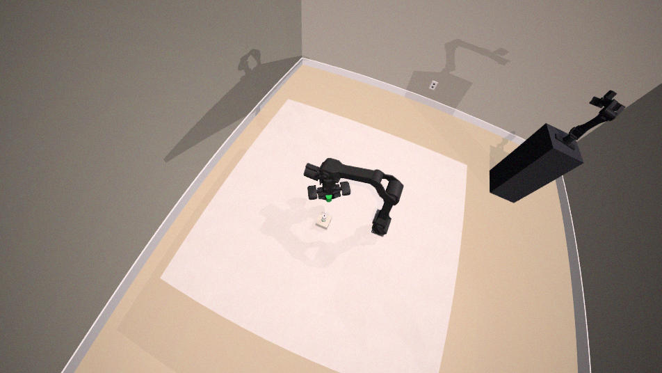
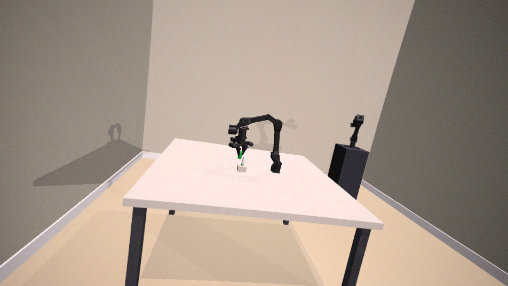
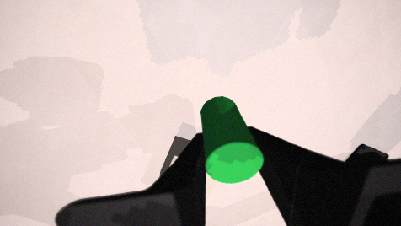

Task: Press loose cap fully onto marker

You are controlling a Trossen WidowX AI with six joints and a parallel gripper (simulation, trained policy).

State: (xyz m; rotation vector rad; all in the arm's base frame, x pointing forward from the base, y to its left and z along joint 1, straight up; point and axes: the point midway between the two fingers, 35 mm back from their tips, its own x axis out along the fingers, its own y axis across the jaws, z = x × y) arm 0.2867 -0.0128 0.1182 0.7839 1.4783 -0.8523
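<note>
My gripper tip is now 90 mm to the right of the pale holder block, 60 mm above it and 10 mm past it. From my gripper tip the other things lie so: green cap: right at my gripper tip.
</note>
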